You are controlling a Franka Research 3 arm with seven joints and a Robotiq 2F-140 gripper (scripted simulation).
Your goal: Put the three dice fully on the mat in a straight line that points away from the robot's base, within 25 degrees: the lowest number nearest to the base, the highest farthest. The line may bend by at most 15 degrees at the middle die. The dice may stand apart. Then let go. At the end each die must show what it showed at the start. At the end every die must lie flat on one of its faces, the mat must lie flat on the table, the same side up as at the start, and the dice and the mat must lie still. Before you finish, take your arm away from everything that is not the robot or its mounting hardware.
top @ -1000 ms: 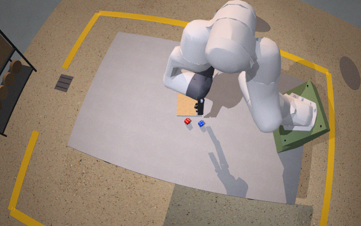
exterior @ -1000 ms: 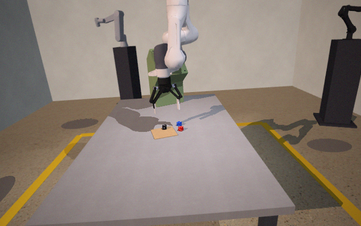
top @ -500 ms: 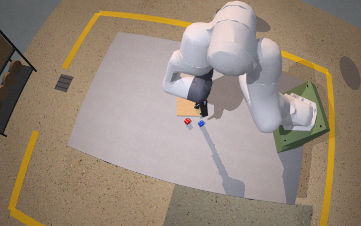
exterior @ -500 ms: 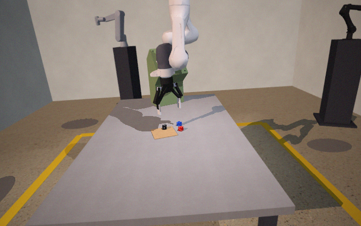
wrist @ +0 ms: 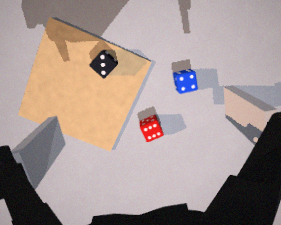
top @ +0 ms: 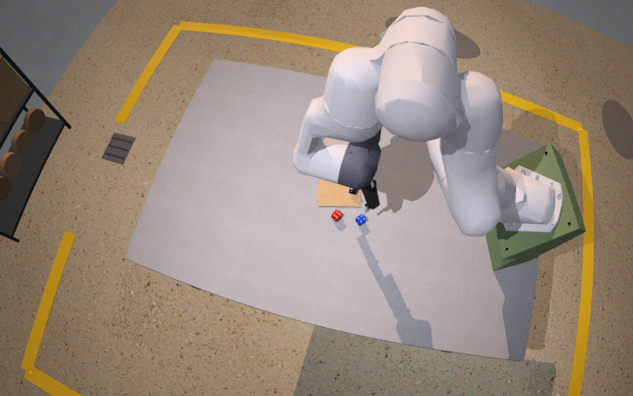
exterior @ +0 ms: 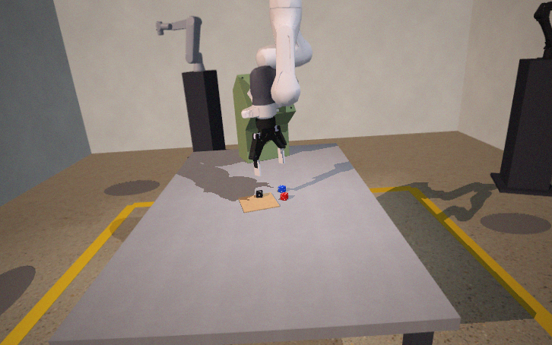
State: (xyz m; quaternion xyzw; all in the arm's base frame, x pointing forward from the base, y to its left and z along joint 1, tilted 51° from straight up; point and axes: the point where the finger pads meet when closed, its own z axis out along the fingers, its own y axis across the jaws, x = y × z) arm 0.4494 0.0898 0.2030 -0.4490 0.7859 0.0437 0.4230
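Right now the blue die is 6 cm behind my hand, 2 cm to the left of it and 12 cm below it. Round my hand: red die (1 cm ahead, 6 cm to the left, 12 cm below); then tan mat (6 cm ahead, 3 cm to the right, 13 cm below); then black die (2 cm ahead, 5 cm to the right, 12 cm below).
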